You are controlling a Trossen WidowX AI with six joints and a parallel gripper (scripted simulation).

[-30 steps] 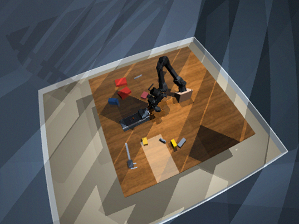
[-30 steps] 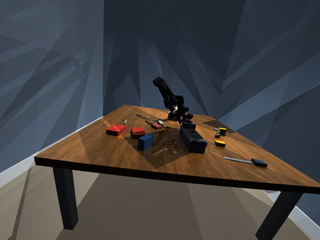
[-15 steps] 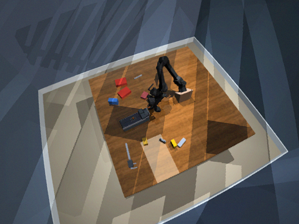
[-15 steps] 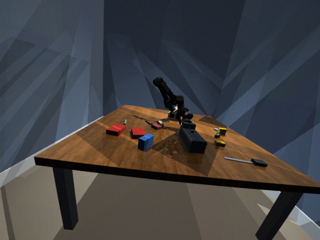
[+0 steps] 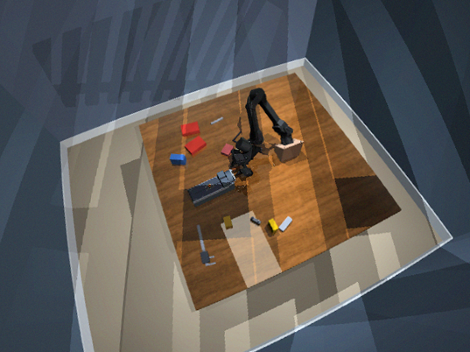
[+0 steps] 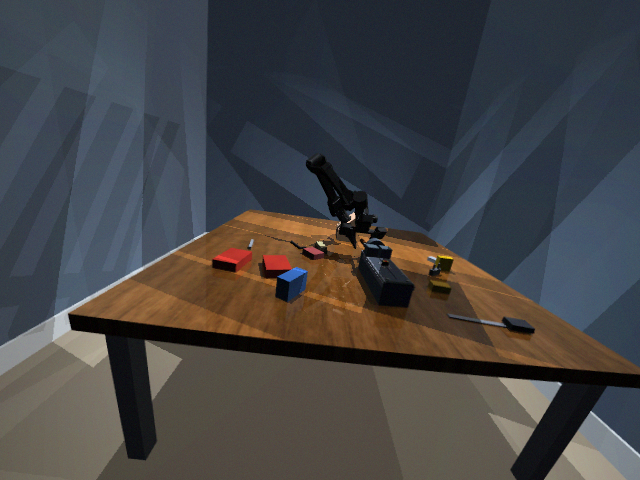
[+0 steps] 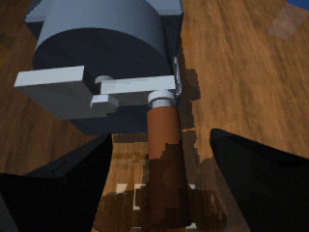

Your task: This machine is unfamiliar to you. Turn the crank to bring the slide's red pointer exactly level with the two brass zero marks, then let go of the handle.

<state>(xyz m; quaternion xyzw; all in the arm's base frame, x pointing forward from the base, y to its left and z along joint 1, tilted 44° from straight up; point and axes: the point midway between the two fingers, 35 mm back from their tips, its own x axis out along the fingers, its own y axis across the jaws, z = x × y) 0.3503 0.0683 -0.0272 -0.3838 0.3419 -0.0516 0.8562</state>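
My gripper tip is now 2 cm below the brown crank handle and 2 cm past it. The rest, counted from my gripper tip: pink block 20 cm to the right, 6 cm below, 2 cm behind; ochre block 27 cm to the left, 11 cm ahead, 6 cm below; red pointer 16 cm ahead, 6 cm to the left, 1 cm above.
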